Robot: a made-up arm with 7 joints.
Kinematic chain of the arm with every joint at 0, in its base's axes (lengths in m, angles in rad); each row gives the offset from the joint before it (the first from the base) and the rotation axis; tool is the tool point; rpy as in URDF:
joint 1: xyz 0 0 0.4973 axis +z
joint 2: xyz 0 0 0 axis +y
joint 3: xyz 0 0 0.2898 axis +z
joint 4: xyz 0.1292 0 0 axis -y
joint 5: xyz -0.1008 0 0.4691 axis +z
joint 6: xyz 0 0 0 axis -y
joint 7: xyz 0.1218 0 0 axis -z
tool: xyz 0 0 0 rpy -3.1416 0 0
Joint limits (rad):
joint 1: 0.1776..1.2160
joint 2: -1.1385..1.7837
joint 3: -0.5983..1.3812
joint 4: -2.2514..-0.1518
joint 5: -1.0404..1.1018
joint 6: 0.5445..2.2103
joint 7: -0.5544..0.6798
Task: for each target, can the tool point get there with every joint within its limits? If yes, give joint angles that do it. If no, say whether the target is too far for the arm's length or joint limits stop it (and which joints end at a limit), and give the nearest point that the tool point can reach.
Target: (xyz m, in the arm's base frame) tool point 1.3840 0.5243 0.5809
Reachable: no: too far | nearest point 0.8579 0.3250 0.5491 | short by 0.563 m
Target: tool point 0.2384 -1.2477 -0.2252
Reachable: no: too far | nearest point 0.1858 -0.4264 -0.0874 | short by 0.834 m
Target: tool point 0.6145 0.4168 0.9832
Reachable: yes | joints 0.4204 0.3565 0.1818 -0.8642 0.6938 1.1135 0.0751
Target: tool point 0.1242 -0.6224 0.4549
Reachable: no: joint limits stop it (at a limit: joint 2, joint 3, joint 4, joint 5, joint 6) | nearest point 0.0800 -0.4008 0.0856 | short by 0.433 m
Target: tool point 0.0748 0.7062 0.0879
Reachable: yes | joints 0.5437 1.4919 0.9079 -1.6582 0.0045 2.0494 0.3152
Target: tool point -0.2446 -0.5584 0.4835
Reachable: no: joint limits stop it (at a limit: joint 1, joint 2, joint 3, joint 4, joint 5, joint 6) | nearest point -0.4295 -0.6663 0.7864 | short by 0.371 m
